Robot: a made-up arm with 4 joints.
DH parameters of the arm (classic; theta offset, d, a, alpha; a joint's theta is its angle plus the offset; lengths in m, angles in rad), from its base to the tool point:
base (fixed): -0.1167 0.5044 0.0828 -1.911
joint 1: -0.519 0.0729 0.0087 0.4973
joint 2: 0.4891 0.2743 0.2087 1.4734
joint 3: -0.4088 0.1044 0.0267 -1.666
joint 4: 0 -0.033 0.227 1.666
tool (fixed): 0.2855 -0.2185 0 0
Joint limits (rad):
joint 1: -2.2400..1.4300
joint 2: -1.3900..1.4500
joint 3: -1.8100..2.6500
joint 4: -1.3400..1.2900
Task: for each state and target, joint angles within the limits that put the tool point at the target. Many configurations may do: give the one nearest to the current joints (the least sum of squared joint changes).
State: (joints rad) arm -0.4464 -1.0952 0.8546 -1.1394
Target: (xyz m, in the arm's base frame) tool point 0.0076 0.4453 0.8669
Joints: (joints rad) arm -0.8868 -0.9513 0.7054 0.1038
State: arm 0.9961 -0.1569 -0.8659 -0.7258
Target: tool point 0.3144 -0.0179 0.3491
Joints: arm 0.7451 -0.0934 -0.9412 -0.4116
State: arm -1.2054 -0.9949 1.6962 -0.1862
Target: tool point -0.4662 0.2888 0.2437
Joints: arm -1.9305 -1.3900 1.0947 -0.2847
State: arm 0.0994 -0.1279 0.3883 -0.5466
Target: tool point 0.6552 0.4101 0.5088
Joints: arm 0.3144 -0.0608 0.6729 -0.7765
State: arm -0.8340 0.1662 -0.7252 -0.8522
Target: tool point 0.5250 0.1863 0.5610
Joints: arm -0.2810 0.4330 -0.4416 -0.8358
